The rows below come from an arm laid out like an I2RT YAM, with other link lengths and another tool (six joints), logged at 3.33 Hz.
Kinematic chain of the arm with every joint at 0, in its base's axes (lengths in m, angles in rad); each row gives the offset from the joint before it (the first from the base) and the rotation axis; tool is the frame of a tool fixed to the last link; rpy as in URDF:
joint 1: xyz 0 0 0.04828 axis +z
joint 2: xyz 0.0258 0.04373 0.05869 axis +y
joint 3: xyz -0.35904 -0.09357 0 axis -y
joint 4: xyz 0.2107 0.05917 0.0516 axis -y
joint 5: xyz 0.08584 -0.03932 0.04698 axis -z
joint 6: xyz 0.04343 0 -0.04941 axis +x
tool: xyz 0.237 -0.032 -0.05 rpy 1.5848 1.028 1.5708
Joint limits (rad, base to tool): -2.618..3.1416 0..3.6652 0..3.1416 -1.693..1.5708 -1.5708..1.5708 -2.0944..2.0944
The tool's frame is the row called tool.
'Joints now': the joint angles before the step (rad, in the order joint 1, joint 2, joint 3, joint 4, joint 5, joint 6). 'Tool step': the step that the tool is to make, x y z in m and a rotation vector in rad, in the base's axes. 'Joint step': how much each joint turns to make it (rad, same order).
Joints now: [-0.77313, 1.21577, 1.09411, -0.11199, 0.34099, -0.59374]
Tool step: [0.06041, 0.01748, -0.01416, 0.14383, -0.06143, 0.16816]
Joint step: [0.00000, 0.06214, 0.13795, -0.15588, -0.20146, 0.09760]
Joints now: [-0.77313, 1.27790, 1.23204, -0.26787, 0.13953, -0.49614]
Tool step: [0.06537, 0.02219, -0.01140, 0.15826, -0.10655, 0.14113]
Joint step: [0.01317, 0.08216, 0.10394, -0.06151, -0.18274, 0.13557]
